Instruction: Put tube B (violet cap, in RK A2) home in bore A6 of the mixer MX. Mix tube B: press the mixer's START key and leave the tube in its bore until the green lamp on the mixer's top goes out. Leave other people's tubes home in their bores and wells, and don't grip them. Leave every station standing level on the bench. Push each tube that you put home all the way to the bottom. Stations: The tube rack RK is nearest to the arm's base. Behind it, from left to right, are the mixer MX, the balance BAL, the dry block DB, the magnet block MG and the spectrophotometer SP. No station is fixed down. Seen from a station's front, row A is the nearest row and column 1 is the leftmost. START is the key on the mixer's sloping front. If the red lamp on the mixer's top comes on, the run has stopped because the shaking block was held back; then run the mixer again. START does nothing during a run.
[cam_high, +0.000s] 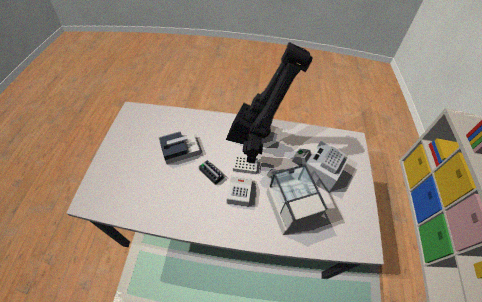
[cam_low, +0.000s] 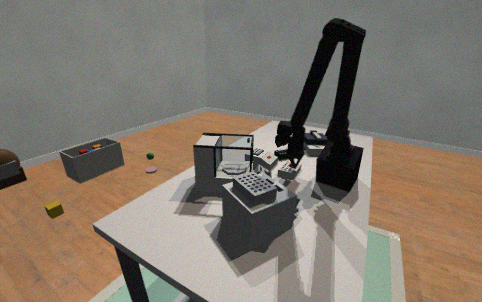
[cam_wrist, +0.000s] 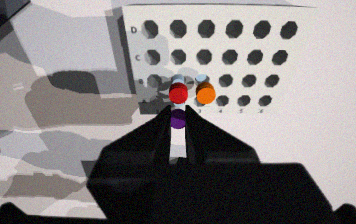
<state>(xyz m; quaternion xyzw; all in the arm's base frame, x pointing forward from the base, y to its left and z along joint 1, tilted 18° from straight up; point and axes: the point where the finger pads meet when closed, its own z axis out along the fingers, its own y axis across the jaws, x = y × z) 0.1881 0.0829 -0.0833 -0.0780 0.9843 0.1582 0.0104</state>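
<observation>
Right now my hand is 2 cm short of the red-capped tube and 2 cm above it. From my hand the other things lie so: tube rack 4 cm below, 3 cm ahead, 2 cm to the right; then orange-capped tube 2 cm to the right, 2 cm below, 2 cm ahead; then tube B 2 cm below.
</observation>
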